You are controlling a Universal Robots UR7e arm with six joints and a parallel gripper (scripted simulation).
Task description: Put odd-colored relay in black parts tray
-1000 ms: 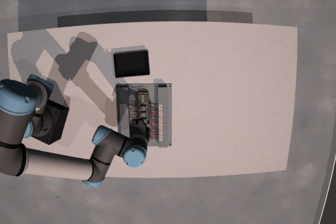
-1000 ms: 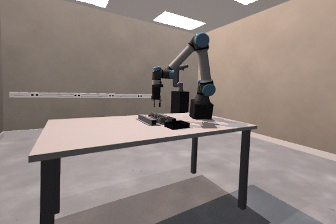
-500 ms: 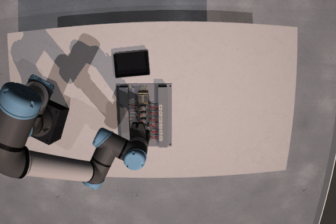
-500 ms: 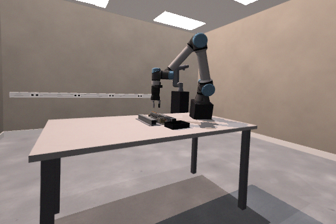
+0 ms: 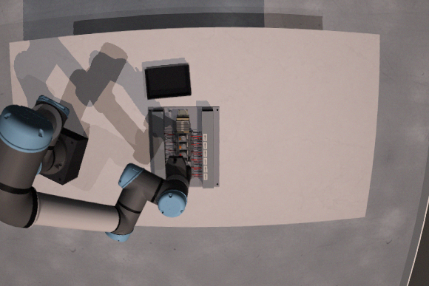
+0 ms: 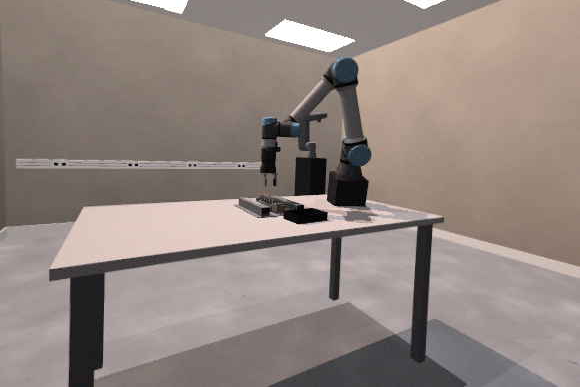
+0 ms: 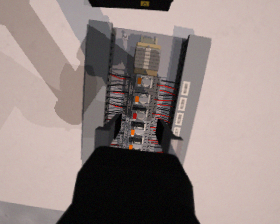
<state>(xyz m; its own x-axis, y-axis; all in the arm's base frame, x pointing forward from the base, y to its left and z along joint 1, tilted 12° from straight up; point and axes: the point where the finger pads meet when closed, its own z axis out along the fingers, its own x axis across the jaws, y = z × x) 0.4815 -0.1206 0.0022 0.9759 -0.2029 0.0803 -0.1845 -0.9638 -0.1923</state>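
Now: the relay panel 110 mm below my hand and 10 mm to the left of it. Round my hand: black parts tray 270 mm to the left, 120 mm below.
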